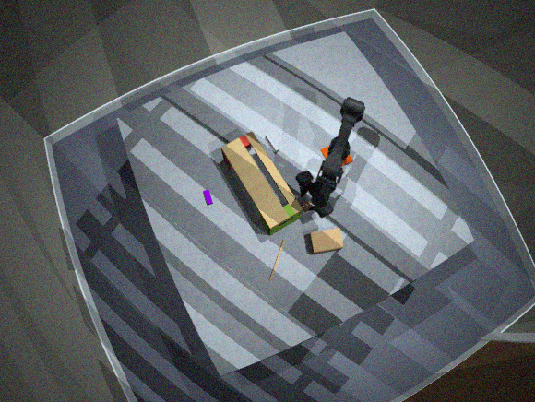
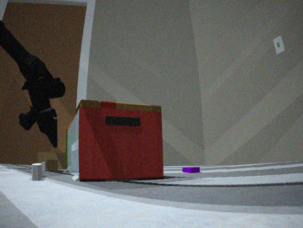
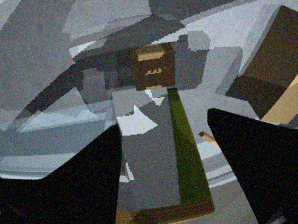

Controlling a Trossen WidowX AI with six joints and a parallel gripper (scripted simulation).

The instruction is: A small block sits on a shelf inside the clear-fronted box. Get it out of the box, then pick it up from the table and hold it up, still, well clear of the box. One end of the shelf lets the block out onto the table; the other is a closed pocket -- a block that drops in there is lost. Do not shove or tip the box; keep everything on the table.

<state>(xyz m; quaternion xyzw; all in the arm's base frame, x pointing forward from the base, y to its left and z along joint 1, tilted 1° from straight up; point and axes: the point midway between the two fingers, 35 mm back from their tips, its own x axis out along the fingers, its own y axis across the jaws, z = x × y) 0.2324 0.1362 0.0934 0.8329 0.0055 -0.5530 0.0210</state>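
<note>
Right now the block is 1 cm behind my gripper tip and 6 cm below it. From my gripper tip the other things lie so: tan slab: 17 cm to the left, 4 cm below; long box: 7 cm ahead, 16 cm to the right, 1 cm below; thin stick: 20 cm ahead, 14 cm to the left, 7 cm below.
</note>
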